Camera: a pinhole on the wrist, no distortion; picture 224 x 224 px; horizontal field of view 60.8 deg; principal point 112.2 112.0 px. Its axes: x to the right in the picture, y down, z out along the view. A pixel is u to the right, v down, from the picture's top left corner.
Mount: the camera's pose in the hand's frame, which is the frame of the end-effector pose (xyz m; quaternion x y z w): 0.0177 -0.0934 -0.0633 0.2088 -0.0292 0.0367 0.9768
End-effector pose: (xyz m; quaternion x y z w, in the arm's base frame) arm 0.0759 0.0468 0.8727 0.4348 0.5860 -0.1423 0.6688
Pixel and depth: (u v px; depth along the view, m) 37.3 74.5 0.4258
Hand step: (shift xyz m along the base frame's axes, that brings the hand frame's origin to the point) -0.1074 -0.4652 -0.0203
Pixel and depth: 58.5 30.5 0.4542
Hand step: -0.1819 -0.5019 -0.1076
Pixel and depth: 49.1 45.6 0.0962
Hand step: -0.1142 -0.1072 -0.0553
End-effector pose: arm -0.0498 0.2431 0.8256 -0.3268 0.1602 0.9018 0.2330
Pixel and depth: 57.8 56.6 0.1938
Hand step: 0.1024 0.2163 0.0595
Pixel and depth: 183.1 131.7 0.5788
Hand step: -0.2583 0.5077 0.1998
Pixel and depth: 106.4 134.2 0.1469
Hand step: 0.0291 0.1521 0.0340
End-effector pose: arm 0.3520 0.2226 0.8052 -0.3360 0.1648 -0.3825 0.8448
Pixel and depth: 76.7 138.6 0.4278
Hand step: 0.0121 0.1105 0.4022
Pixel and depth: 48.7 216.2 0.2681
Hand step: 0.0231 0.1385 0.2228
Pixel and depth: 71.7 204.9 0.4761
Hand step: 0.1202 0.2540 0.3899
